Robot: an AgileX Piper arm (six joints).
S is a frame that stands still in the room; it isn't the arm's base.
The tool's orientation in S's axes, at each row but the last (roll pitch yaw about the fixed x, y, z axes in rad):
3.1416, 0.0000, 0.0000
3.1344, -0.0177, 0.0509
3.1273, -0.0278, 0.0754
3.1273, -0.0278, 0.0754
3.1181, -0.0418, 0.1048
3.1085, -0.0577, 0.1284
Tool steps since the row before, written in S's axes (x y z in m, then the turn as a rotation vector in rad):
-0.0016, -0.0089, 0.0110, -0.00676, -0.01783, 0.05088
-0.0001, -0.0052, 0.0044, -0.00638, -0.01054, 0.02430
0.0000, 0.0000, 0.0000, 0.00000, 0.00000, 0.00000
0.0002, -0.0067, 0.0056, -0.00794, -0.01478, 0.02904
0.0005, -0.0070, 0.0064, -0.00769, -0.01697, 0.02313
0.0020, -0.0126, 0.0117, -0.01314, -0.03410, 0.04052
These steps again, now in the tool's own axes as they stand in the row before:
-0.0016, 0.0089, -0.0110, -0.00676, 0.01783, -0.05088
-0.0003, 0.0052, -0.0044, -0.00648, 0.01038, -0.02434
0.0000, 0.0000, 0.0000, 0.00000, 0.00000, 0.00000
-0.0001, 0.0068, -0.0055, -0.00822, 0.01456, -0.02907
0.0000, 0.0072, -0.0062, -0.00845, 0.01662, -0.02312
0.0010, 0.0131, -0.0112, -0.01503, 0.03349, -0.04037

